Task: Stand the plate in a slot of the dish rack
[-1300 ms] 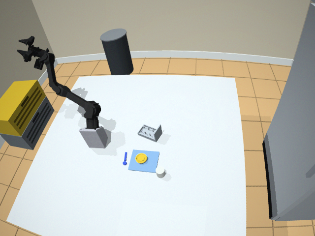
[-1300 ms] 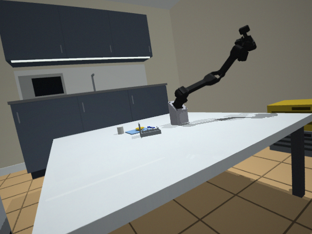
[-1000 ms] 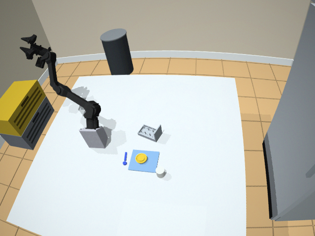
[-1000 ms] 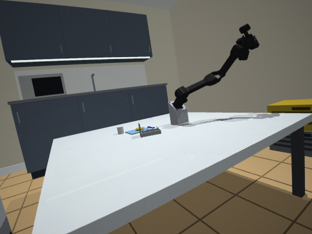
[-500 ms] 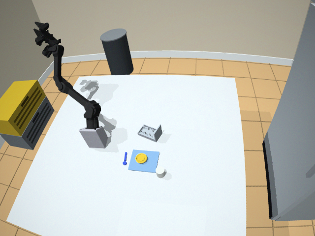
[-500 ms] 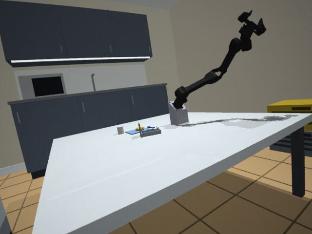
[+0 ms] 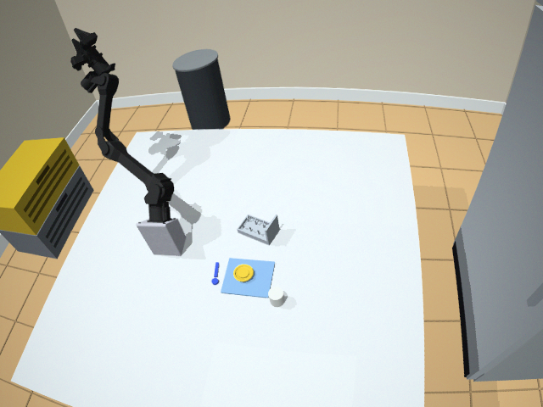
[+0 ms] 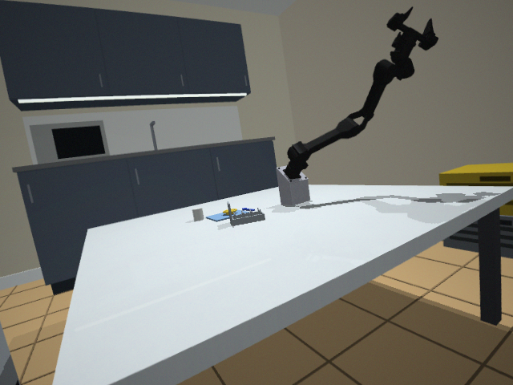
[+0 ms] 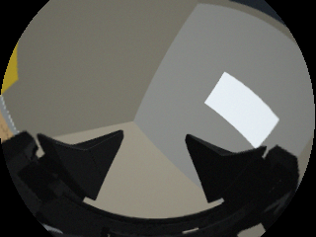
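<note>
Right now my gripper tip is 670 mm short of the yellow plate, 520 mm to the left of it and 650 mm above it. The rest, counted from my gripper tip: grey dish rack (680 mm ahead, 340 mm to the right, 650 mm below); light blue mat (680 mm ahead, 530 mm to the right, 670 mm below); blue utensil (580 mm ahead, 530 mm to the right, 670 mm below).
</note>
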